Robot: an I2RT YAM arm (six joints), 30 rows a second.
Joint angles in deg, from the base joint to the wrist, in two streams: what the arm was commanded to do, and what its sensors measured. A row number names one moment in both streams.
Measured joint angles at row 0:
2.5, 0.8, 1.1, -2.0, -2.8, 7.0
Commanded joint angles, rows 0 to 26:
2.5, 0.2, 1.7, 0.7, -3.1, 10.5
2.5, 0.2, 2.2, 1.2, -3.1, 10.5
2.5, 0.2, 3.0, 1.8, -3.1, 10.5
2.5, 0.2, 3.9, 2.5, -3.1, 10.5
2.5, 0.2, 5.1, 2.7, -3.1, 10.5
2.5, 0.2, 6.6, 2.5, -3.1, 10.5
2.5, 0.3, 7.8, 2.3, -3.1, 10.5
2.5, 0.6, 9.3, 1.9, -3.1, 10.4
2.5, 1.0, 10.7, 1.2, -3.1, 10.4
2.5, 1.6, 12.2, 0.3, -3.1, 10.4
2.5, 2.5, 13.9, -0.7, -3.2, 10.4
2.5, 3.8, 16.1, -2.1, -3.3, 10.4
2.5, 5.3, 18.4, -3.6, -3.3, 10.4
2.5, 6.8, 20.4, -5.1, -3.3, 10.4
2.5, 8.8, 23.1, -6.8, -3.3, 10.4
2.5, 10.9, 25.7, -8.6, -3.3, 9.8
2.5, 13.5, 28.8, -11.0, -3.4, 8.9
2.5, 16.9, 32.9, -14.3, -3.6, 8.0
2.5, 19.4, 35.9, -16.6, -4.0, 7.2
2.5, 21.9, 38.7, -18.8, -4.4, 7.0
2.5, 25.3, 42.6, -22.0, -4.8, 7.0
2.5, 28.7, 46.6, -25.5, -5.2, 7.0
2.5, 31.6, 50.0, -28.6, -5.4, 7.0
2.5, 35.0, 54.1, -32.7, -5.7, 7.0
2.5, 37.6, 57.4, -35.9, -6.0, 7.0
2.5, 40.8, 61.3, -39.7, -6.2, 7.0
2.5, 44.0, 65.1, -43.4, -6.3, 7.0
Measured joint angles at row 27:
2.5, 36.9, 55.7, -37.8, -5.1, 7.7
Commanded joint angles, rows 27 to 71:
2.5, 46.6, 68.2, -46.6, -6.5, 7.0
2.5, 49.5, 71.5, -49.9, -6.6, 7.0
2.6, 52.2, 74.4, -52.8, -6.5, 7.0
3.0, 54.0, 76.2, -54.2, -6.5, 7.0
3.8, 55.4, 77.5, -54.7, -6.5, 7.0
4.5, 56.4, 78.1, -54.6, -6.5, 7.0
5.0, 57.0, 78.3, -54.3, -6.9, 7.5
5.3, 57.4, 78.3, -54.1, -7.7, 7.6
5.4, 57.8, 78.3, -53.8, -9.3, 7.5
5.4, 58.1, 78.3, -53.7, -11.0, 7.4
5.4, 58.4, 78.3, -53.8, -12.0, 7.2
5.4, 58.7, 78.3, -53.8, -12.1, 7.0
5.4, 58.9, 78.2, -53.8, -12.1, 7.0
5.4, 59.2, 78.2, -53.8, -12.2, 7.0
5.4, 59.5, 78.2, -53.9, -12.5, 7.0
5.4, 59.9, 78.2, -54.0, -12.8, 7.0
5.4, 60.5, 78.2, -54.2, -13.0, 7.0
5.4, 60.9, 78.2, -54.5, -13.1, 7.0
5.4, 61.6, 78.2, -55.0, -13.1, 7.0
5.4, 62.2, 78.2, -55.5, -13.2, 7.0
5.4, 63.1, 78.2, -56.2, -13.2, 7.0
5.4, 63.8, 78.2, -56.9, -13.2, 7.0
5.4, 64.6, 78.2, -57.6, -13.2, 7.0
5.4, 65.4, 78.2, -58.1, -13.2, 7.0
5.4, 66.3, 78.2, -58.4, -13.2, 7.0
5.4, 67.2, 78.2, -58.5, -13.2, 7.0
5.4, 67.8, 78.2, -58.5, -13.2, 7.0
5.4, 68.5, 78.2, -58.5, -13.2, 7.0
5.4, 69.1, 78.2, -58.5, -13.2, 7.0
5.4, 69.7, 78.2, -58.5, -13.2, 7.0
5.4, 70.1, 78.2, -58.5, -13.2, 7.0
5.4, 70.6, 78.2, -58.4, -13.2, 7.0
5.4, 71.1, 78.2, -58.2, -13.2, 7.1
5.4, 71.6, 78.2, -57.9, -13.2, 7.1
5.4, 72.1, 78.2, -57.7, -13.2, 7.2
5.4, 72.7, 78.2, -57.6, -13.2, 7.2
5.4, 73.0, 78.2, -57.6, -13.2, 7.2
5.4, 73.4, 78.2, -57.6, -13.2, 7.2
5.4, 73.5, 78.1, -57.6, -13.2, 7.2
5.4, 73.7, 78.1, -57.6, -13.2, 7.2
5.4, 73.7, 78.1, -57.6, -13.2, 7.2
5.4, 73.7, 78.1, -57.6, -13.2, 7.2
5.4, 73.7, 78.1, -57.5, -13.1, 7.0
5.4, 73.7, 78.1, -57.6, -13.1, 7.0
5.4, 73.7, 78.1, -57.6, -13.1, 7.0
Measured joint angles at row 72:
5.0, 74.0, 76.8, -57.9, -12.7, 7.4
